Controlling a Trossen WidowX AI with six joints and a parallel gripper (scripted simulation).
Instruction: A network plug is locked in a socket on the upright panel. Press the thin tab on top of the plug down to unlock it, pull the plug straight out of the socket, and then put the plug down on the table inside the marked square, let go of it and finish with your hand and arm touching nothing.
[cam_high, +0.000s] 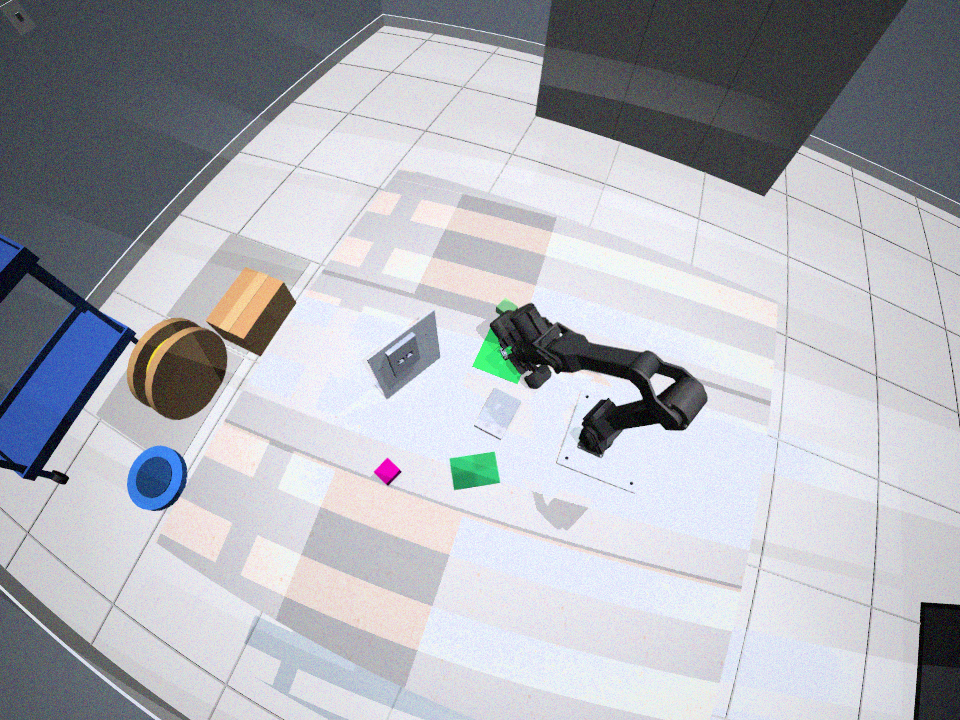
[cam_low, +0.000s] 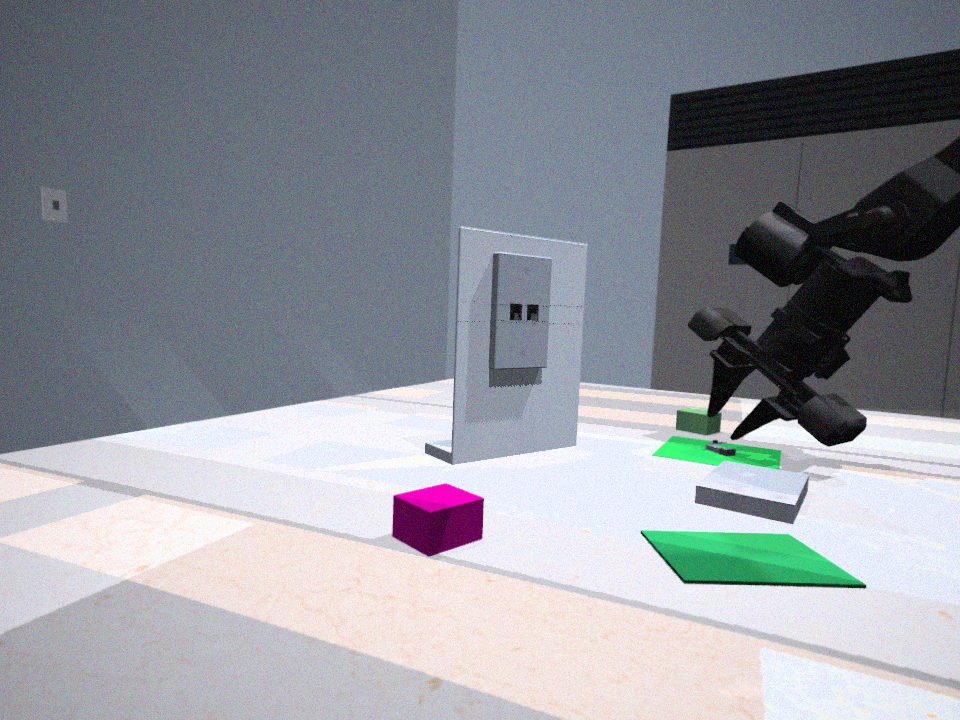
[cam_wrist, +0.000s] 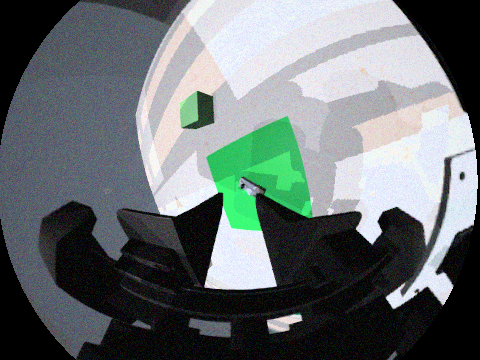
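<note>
Now: gripper tip 20 mm above the network plug. Also, from my gripper tip: pale green block: 40 mm ahead, 120 mm to the right, 20 mm below; grey upright panel: 180 mm ahead, 160 mm to the left, 70 mm above; grey slab: 50 mm behind, 150 mm to the left, 20 mm below.
</note>
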